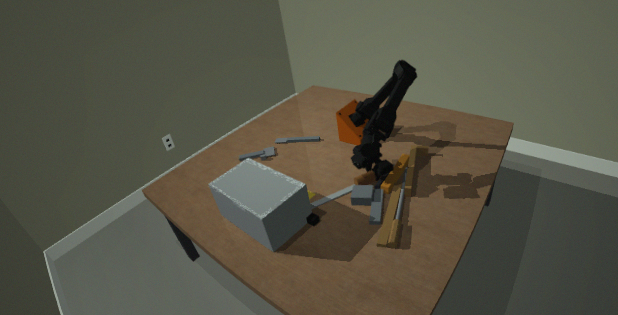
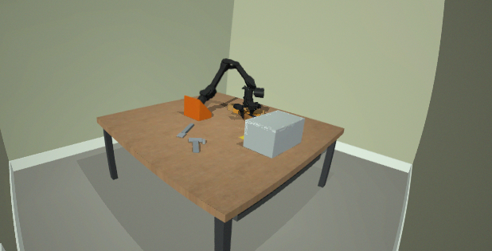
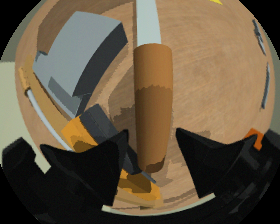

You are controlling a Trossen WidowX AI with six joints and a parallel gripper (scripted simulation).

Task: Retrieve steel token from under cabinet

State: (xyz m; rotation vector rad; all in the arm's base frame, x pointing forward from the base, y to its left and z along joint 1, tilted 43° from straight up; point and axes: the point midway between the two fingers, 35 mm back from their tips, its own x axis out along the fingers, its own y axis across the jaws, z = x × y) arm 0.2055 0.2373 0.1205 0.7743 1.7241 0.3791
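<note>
Right now the grey block is 11 cm ahead of my gripper tip, 4 cm to the left of it and 1 cm above it. The rest, counted from my gripper tip: wooden stick: 17 cm to the left, 11 cm ahead; orange bar: 6 cm to the left, 6 cm behind, 1 cm above; grey t-piece: 53 cm to the right, 16 cm ahead.
</note>
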